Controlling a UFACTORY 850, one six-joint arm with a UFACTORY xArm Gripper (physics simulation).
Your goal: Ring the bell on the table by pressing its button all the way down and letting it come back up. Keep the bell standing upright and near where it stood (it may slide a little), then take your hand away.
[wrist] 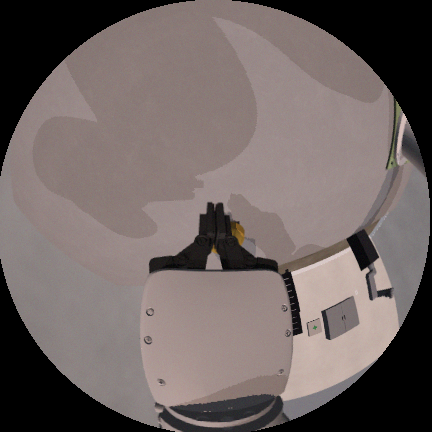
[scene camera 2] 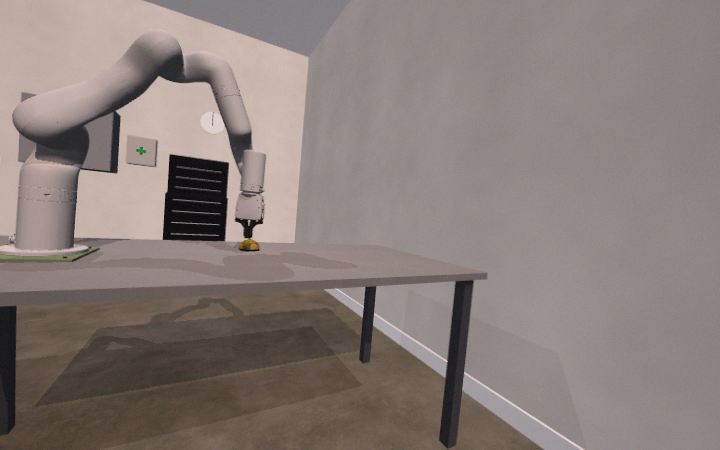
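The yellow bell [scene camera 2: 249, 245] [wrist: 239, 233] stands upright on the table [scene camera 2: 339, 265] [wrist: 310, 150]. My gripper [scene camera 2: 247, 236] [wrist: 213, 211] is shut with nothing between its fingers and points down. In the scene view the fingertips are right over the top of the bell, very close to it; whether they touch it I cannot tell. In the wrist view the dark fingers cover much of the bell, and part of its yellow dome shows to their right. The bell's button cannot be made out in either view.
The arm's base stands on a green plate [scene camera 2: 79, 254] at the left of the table. A grey wall [scene camera 2: 477, 159] rises on the right. A black cabinet [scene camera 2: 196, 198], a wall clock [scene camera 2: 212, 122] and a first-aid box [scene camera 2: 141, 150] are at the back.
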